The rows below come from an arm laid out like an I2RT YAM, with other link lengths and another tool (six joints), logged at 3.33 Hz.
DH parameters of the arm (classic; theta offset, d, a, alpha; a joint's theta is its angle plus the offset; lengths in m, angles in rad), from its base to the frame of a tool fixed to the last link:
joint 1: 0 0.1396 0.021 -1.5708
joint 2: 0 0 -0.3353 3.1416
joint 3: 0.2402 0 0.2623 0
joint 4: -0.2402 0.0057 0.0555 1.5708
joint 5: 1.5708 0.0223 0 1.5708
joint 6: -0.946 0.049 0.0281 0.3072
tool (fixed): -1.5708 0.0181 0 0
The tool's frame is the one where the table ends.
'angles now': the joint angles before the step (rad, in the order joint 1, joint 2, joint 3, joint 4, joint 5, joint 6). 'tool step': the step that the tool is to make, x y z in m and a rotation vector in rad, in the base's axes. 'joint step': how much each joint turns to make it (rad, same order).
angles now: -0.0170, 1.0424, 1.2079, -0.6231, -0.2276, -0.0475
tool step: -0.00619, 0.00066, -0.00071, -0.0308, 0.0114, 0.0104
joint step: 0.0000, -0.0134, 0.0001, -0.0317, 0.0047, -0.0332
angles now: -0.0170, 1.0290, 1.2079, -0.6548, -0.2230, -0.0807
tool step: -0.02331, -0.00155, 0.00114, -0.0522, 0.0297, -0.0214
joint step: 0.0000, -0.0519, 0.0080, -0.0961, 0.0438, -0.0370
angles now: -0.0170, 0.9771, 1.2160, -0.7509, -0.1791, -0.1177
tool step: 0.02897, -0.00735, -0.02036, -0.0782, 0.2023, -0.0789
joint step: 0.0000, 0.1160, 0.0339, -0.1217, 0.1113, -0.0214
